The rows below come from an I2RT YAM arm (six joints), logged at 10 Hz.
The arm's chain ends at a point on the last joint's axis. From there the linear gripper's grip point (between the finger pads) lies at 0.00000 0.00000 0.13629 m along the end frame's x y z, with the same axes.
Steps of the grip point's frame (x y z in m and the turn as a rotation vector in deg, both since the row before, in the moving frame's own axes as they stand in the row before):
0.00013, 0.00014, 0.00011, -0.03, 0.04, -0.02
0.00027, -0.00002, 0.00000, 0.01, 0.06, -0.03
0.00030, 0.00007, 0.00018, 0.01, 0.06, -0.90
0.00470, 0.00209, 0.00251, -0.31, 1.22, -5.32
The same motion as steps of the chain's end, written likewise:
0.00003, 0.00007, 0.00011, -0.03, 0.04, -0.02
0.00013, 0.00000, 0.00000, 0.01, 0.06, -0.03
0.00016, 0.00009, 0.00018, 0.01, 0.06, -0.90
0.00177, 0.00149, 0.00254, -0.31, 1.22, -5.32

